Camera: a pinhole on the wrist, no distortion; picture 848 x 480 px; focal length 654.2 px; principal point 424.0 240.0 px. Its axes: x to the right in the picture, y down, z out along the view. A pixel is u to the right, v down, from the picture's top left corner.
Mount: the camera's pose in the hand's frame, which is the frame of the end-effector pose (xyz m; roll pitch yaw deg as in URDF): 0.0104 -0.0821 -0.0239 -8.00 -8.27 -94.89
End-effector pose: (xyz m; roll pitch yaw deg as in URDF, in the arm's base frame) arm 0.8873 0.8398 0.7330 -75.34 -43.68 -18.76
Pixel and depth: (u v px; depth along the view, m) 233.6 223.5 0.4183
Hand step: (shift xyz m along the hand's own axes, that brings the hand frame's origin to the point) 0.0734 0.0934 0.3700
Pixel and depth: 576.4 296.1 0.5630
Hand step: 0.1318 -0.1432 0.5400
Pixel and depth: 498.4 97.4 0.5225
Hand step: -0.0280 -0.0609 0.5124
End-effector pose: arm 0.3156 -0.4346 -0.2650 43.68 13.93 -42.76
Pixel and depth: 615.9 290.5 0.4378
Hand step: 0.0989 -0.1553 0.4189
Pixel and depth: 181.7 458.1 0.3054
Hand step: 0.1663 0.0585 0.2451
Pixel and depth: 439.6 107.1 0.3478
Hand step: -0.0074 -0.0377 0.3279
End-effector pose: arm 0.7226 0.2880 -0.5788 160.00 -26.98 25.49
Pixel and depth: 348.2 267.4 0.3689
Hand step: 0.0849 0.0064 0.3293
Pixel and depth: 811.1 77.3 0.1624
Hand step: -0.0130 -0.1515 0.1546
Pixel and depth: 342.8 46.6 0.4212
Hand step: -0.0443 0.0372 0.3985
